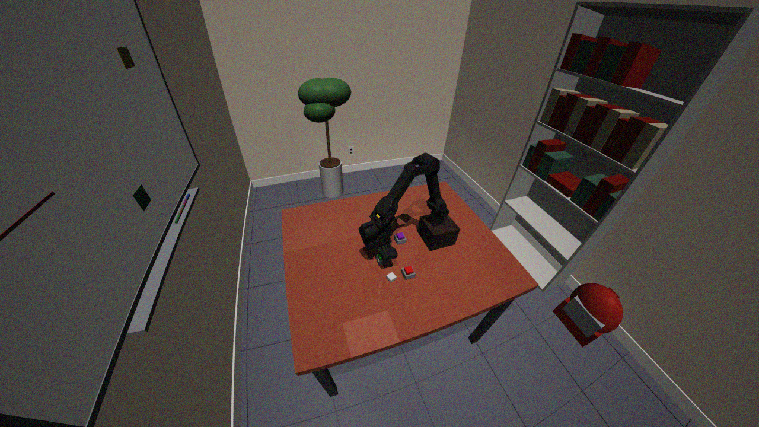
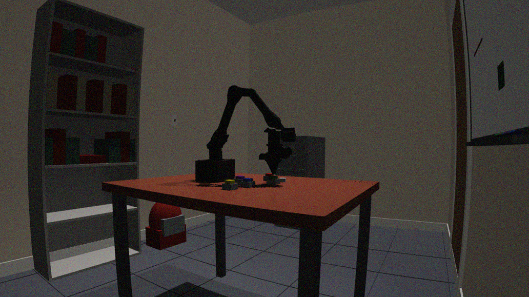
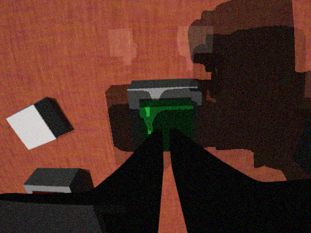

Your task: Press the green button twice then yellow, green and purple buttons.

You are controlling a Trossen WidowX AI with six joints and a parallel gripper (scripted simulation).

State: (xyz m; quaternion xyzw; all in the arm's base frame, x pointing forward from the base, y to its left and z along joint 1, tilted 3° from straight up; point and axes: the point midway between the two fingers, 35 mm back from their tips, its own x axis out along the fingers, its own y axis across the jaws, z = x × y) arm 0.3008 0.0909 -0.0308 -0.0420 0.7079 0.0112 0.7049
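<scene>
Now: gripper tip 20 mm above the green button. The rest, counted from my gripper tip: white block: 10 mm behind, 100 mm to the left, 40 mm below; red button: 90 mm behind, 100 mm to the left, 20 mm below; purple button: 120 mm behind, 110 mm to the right, 20 mm below.
</scene>
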